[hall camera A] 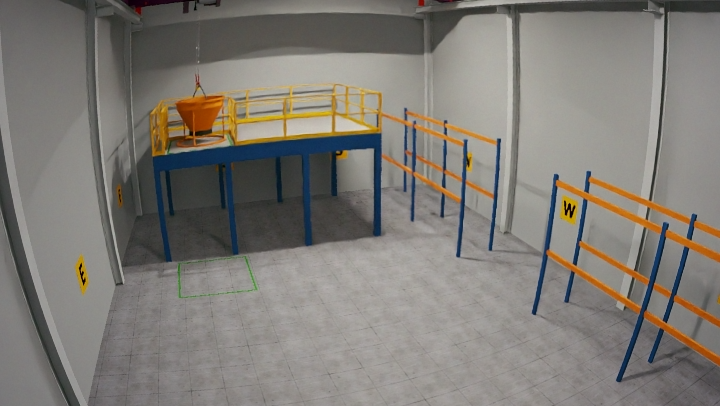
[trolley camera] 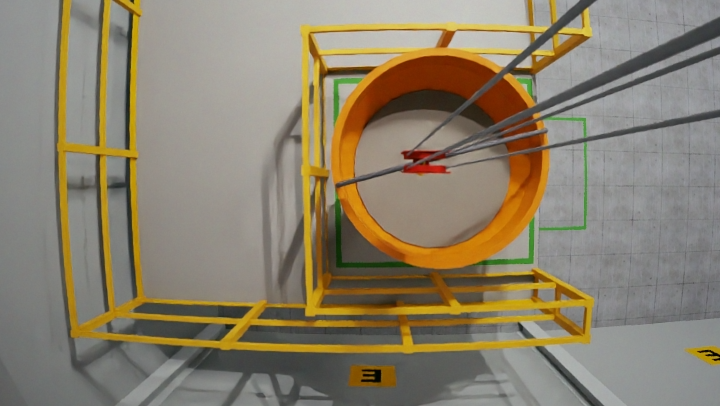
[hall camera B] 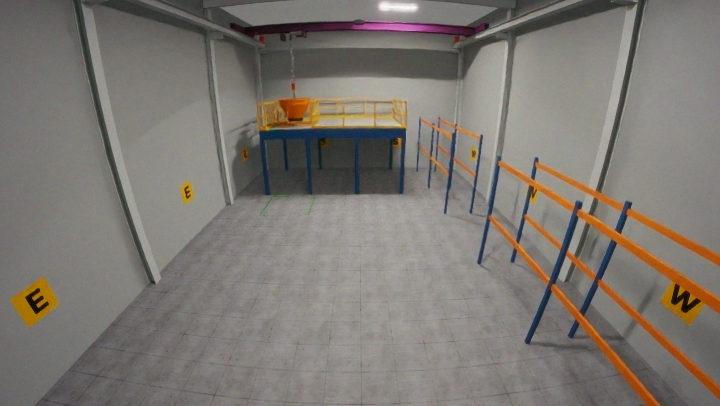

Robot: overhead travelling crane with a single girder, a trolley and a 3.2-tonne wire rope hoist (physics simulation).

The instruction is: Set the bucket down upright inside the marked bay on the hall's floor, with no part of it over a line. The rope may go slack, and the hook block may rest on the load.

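The orange bucket (hall camera A: 200,113) (hall camera B: 294,107) (trolley camera: 343,141) is upright in the railed notch of the raised platform, over the green-marked area on its deck. I cannot tell whether its base ring touches the deck. My red hook block (hall camera A: 197,79) (hall camera B: 292,86) (trolley camera: 425,161) is above the bucket's open top, and the bucket's bail is on the hook. The ropes look straight. The marked bay (hall camera A: 179,280) (hall camera B: 312,205) (trolley camera: 585,174) is a green outline on the hall's floor, in front of the platform's left part. The bucket side hides part of this outline in the trolley view.
The blue platform (hall camera A: 302,145) (hall camera B: 332,133) has yellow railings (trolley camera: 307,226) on three sides of the bucket; the side toward the floor bay has no rail. Blue and orange racks (hall camera A: 461,201) (hall camera B: 553,272) stand along the W wall. The E wall is close beside the platform.
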